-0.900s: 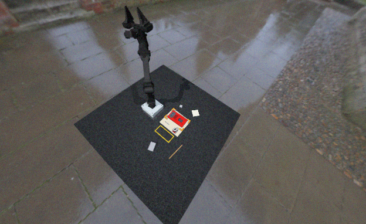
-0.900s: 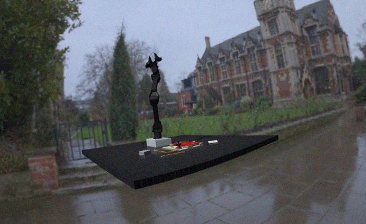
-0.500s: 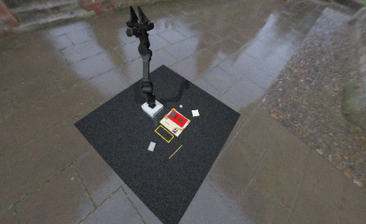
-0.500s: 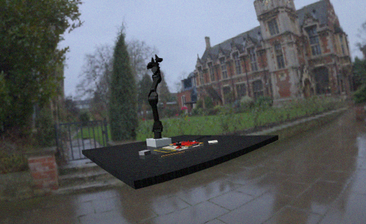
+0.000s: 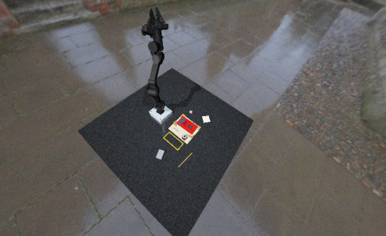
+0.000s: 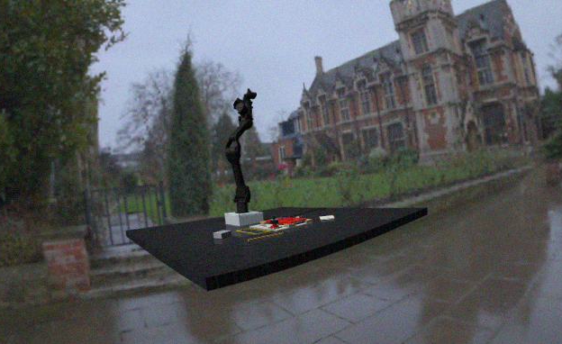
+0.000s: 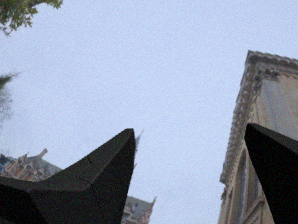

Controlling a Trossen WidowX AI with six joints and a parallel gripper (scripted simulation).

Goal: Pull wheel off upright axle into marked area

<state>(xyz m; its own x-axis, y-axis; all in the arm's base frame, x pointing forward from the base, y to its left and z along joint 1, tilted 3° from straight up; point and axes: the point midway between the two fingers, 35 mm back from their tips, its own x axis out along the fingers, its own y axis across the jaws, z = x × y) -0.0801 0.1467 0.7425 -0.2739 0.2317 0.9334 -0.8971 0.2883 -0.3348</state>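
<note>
The wheel is 430 mm ahead of my gripper tip, 290 mm to the right of it and 790 mm below it. Round my gripper tip: grey block (330 mm ahead, 530 mm to the right, 820 mm below); then wooden stick (540 mm ahead, 460 mm to the right, 830 mm below); then white square tile (520 mm ahead, 30 mm to the left, 830 mm below).
</note>
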